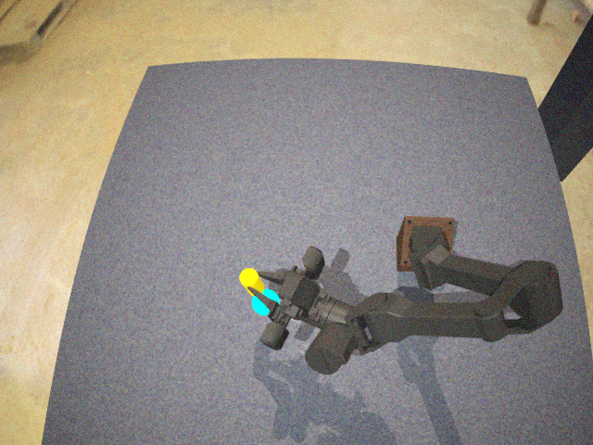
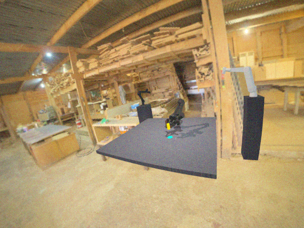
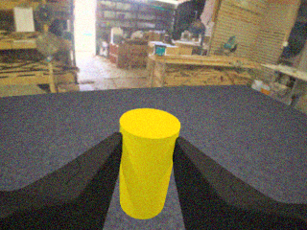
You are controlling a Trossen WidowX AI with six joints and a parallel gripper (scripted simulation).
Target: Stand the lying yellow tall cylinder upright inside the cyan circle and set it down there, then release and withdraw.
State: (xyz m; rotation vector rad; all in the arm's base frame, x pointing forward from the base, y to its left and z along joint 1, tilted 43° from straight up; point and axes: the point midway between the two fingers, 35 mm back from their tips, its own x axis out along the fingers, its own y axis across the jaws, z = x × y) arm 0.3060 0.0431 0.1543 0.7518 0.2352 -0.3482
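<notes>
Now: the cyan circle 17 cm below my gripper tip. Round my gripper tip: yellow tall cylinder (2 cm below).
</notes>
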